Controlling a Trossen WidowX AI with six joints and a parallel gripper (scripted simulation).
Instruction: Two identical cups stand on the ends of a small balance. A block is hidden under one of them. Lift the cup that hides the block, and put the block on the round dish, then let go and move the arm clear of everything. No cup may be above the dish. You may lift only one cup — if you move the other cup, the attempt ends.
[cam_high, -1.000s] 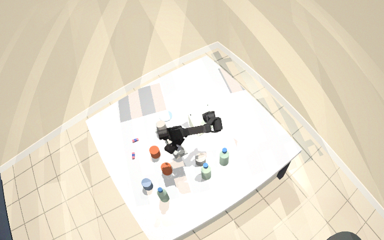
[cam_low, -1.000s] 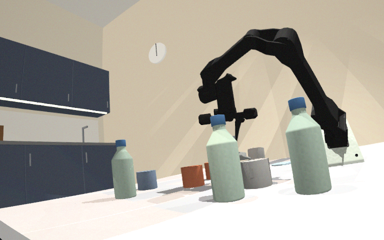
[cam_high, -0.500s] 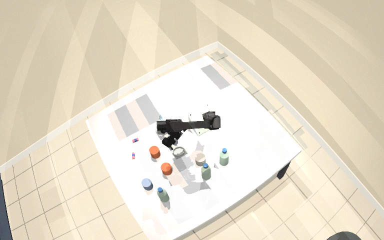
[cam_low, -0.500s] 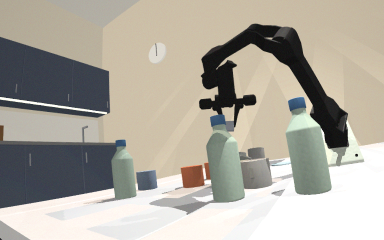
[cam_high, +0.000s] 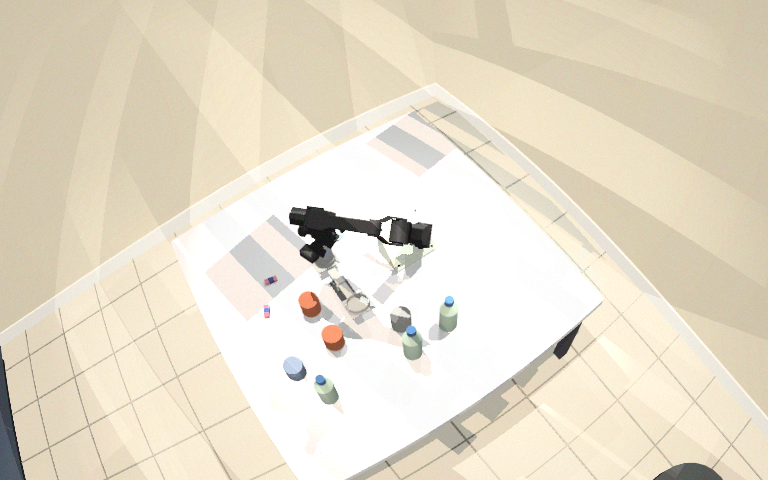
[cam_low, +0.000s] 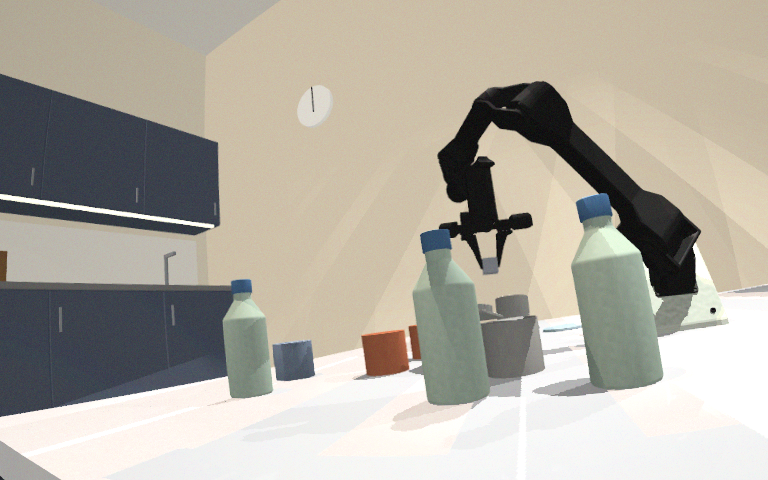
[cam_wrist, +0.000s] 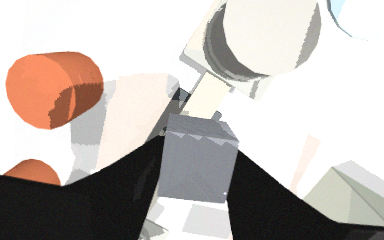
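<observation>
Right now the pale blue round dish is 190 mm to the right of my gripper tip, 150 mm below it and 90 mm behind it. Round my gripper tip: grey block: right at my gripper tip; balance: 120 mm below, 60 mm to the left, 10 mm behind; grey cup: 100 mm below, 90 mm to the right, 10 mm behind.
</observation>
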